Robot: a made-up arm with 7 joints. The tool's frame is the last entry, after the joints.
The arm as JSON. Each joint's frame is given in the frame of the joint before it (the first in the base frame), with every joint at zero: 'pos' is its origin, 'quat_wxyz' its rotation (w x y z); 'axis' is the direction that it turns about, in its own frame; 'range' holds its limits. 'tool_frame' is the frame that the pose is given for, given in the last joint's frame.
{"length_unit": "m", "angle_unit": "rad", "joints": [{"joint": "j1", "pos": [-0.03, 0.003, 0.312], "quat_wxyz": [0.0, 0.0, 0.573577, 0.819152], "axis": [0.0, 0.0, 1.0], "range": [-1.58, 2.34]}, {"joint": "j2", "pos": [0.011, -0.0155, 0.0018], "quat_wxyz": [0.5, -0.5, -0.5, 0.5], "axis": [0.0, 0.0, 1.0], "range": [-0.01, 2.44]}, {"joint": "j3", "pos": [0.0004, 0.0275, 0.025], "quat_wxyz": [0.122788, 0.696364, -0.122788, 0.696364], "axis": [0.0, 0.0, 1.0], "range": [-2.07, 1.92]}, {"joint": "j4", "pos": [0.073, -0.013, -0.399], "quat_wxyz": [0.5, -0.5, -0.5, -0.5], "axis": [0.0, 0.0, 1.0], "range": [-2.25, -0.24]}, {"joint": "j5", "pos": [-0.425, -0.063, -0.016], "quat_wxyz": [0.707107, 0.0, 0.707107, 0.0], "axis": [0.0, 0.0, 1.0], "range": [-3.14, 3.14]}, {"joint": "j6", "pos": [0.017, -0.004, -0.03], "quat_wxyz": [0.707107, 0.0, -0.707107, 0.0], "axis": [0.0, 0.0, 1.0], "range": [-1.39, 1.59]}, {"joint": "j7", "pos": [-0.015, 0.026, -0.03], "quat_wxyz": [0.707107, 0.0, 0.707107, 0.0], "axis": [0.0, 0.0, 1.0], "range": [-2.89, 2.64]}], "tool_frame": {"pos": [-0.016, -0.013, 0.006], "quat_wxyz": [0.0, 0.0, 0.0, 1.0]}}
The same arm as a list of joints. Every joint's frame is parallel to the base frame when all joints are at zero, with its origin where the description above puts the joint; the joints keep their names.
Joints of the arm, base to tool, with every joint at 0 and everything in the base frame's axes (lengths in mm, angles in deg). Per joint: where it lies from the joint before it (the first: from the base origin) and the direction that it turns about. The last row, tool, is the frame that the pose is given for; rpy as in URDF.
j1: xyz -30 3 312 axis 0 0.9397 0.342
j2: xyz -11 7 -13.9 axis +x
j3: xyz 25 -26 -9 axis +z
j4: xyz 73 -13 -399 axis +y
j5: xyz -63 -16 -425 axis +z
j6: xyz -4 -17 -30 axis +y
j7: xyz 26 -30 -15 axis +z
tool: xyz -13 16 6 rpy 0 0 90
Joint limits (deg, base to tool): -90.53..134.07 -0.57..139.8 -118.6..110.01 -128.92..-13.75 -179.91..179.91 -79.64..91.1 -165.58..151.26

